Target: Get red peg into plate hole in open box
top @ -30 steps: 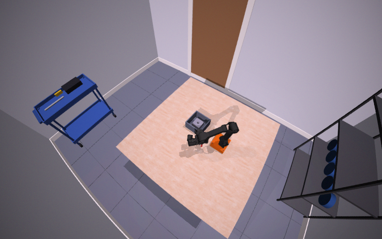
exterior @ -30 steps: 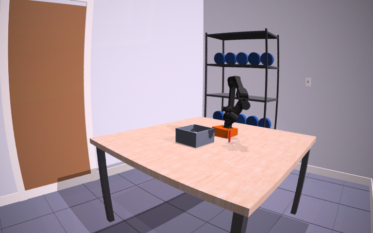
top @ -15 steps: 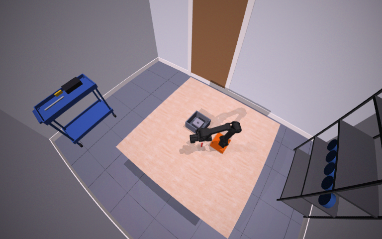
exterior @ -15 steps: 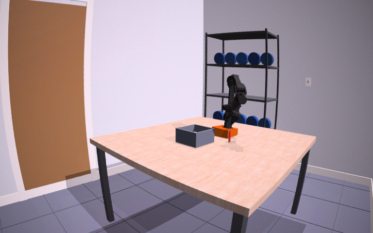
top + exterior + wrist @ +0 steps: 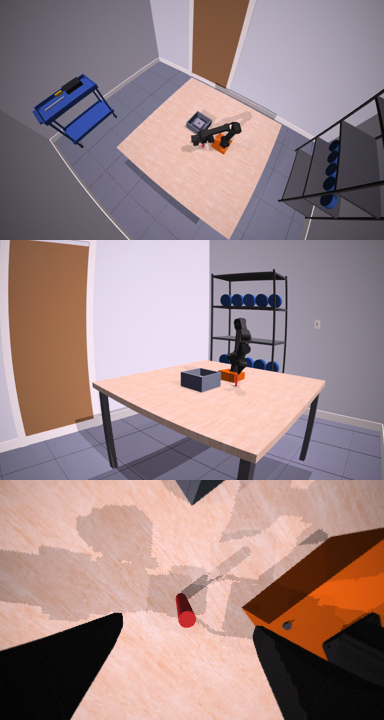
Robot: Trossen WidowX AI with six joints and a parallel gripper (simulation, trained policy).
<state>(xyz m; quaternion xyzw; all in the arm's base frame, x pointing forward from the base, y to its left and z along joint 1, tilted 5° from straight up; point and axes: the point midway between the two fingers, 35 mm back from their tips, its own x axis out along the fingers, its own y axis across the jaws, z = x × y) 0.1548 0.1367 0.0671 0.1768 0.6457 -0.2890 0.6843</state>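
Now: the red peg 6 cm below my gripper tip. The rest, counted from my gripper tip: pale plate (18 cm ahead, 16 cm to the right, 5 cm below); then grey box (18 cm ahead, 16 cm to the right, 7 cm below).
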